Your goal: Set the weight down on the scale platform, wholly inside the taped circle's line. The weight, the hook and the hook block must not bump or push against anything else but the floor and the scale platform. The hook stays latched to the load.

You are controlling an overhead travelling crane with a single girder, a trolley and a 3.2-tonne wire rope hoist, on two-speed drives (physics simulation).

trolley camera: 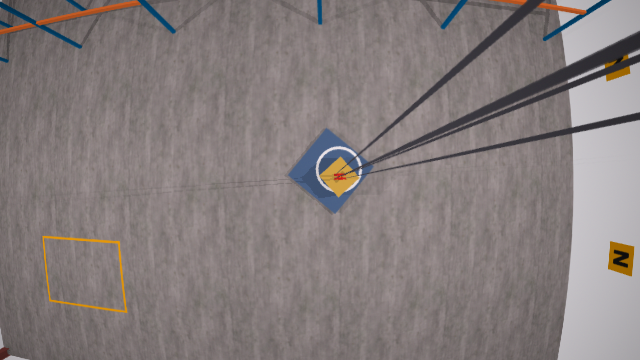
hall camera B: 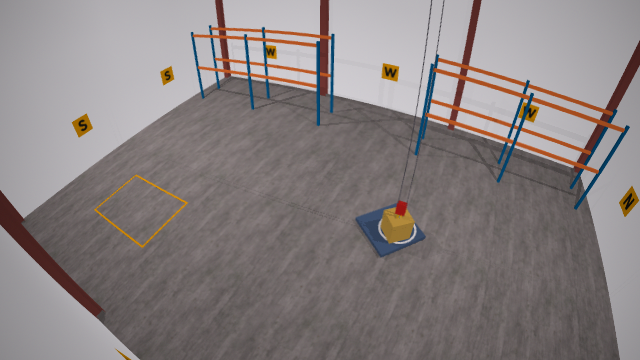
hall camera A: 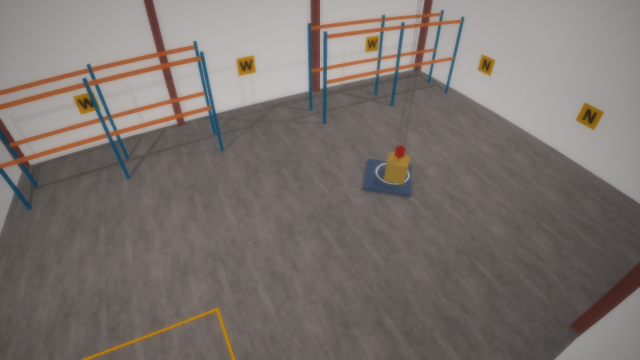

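Note:
The yellow weight (hall camera A: 396, 172) (hall camera B: 398, 230) (trolley camera: 338, 190) hangs upright over the blue scale platform (hall camera A: 370, 185) (hall camera B: 382, 249) (trolley camera: 304, 168), seemingly a little above it, with its shadow on the platform to the left in the trolley view. The white taped circle (hall camera A: 376, 173) (hall camera B: 399, 243) (trolley camera: 338, 147) shows partly behind or under it. In the trolley view the weight sits low in the circle, and its near corner overlaps the line. The red hook block (hall camera A: 400, 151) (hall camera B: 401, 208) (trolley camera: 340, 176) is right above the weight; the hook is too small to see clearly but holds the weight.
Two blue and orange racks (hall camera A: 106, 128) (hall camera A: 325, 77) (hall camera B: 318, 85) (hall camera B: 515, 137) stand along the W wall, well apart from the weight. A yellow floor outline (hall camera A: 150, 334) (hall camera B: 161, 189) (trolley camera: 81, 239) lies far from the platform. The N wall is to the right in the trolley view.

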